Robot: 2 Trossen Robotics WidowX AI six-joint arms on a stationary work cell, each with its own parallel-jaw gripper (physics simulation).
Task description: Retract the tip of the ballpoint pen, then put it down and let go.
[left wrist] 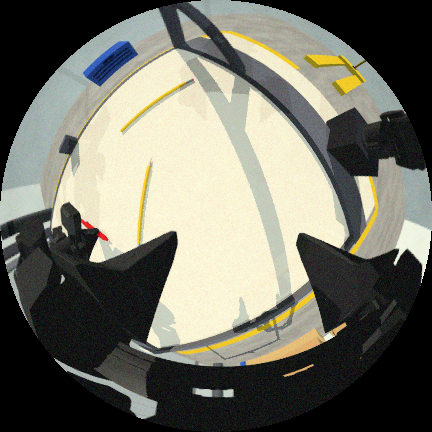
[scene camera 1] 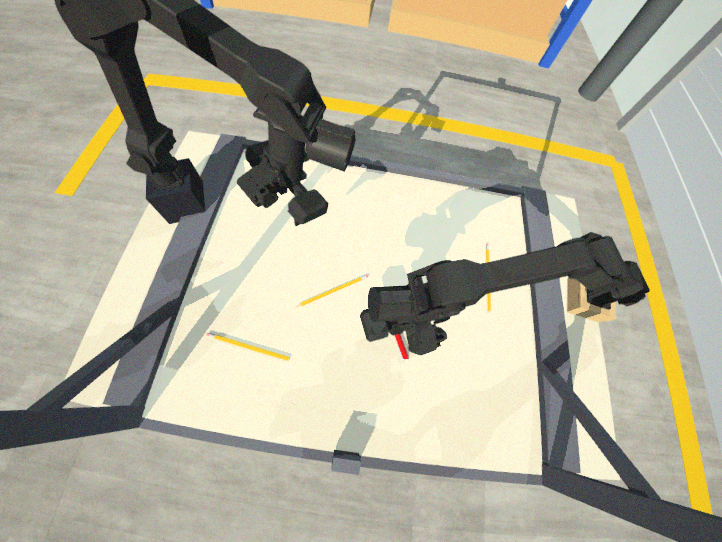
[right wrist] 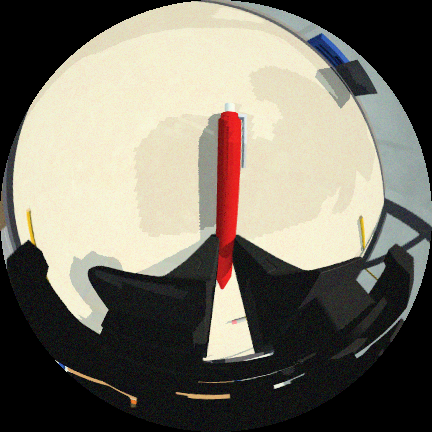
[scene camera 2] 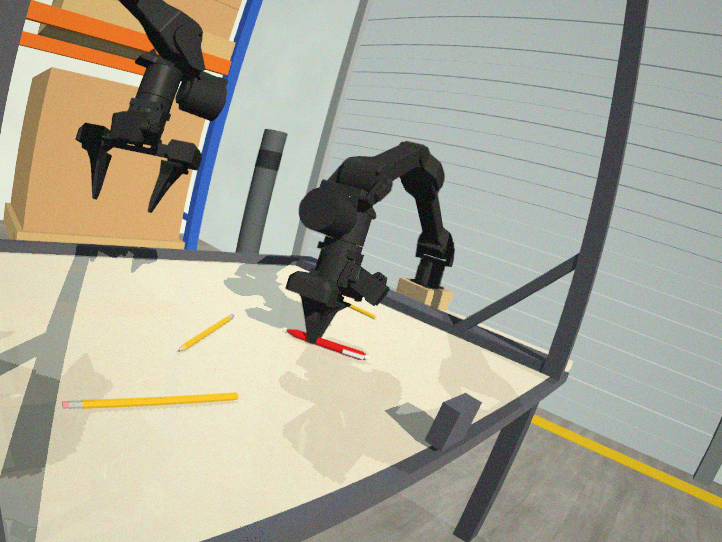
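Pixels of known places: left gripper, fingertip midpoint: (left wrist: 240, 238) (scene camera 1: 284, 209) (scene camera 2: 121, 205); right gripper, fingertip midpoint: (left wrist: 97, 231) (scene camera 1: 393, 325) (right wrist: 224, 239) (scene camera 2: 312, 342); left arm's base, origin of the base link: (left wrist: 368, 140) (scene camera 1: 168, 177); right arm's base, origin of the base link: (scene camera 1: 598, 294) (scene camera 2: 427, 284).
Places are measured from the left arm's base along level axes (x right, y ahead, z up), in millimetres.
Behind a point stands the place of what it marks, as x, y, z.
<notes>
The red ballpoint pen (scene camera 1: 402, 346) @(498, 428, -94) (scene camera 2: 341, 347) @(491, 423, -96) (left wrist: 94, 229) (right wrist: 228, 175) @(490, 429, -94) is at or just above the cream table top. Its white push button and clip are at the end away from the fingers in the right wrist view, and its pointed end reaches between them. My right gripper (scene camera 2: 313, 339) @(446, 426, -105) (right wrist: 224, 239) @(446, 426, -105) is shut on the pen near its pointed end; its fingertips are hidden under the arm in scene camera 1. My left gripper (scene camera 2: 123, 204) @(184, 249, 42) (left wrist: 240, 238) @(184, 249, 42) is open and empty, high above the table's far side. I cannot tell whether the writing point is out.
Three yellow pencils lie on the table: one pencil (scene camera 1: 332, 291) @(333, 312, -100) (scene camera 2: 207, 333) @(336, 302, -102) left of the pen, another pencil (scene camera 1: 250, 346) @(410, 110, -99) (scene camera 2: 151, 400) @(407, 98, -100) farther left, and a third pencil (scene camera 1: 488, 280) (scene camera 2: 361, 310) @(445, 680, -101) behind the right arm. A dark frame (scene camera 1: 408, 466) @(728, 365, -106) borders the table, with a small block (scene camera 1: 346, 462) @(671, 250, -50) (scene camera 2: 453, 421) @(673, 222, -63) on its near edge.
</notes>
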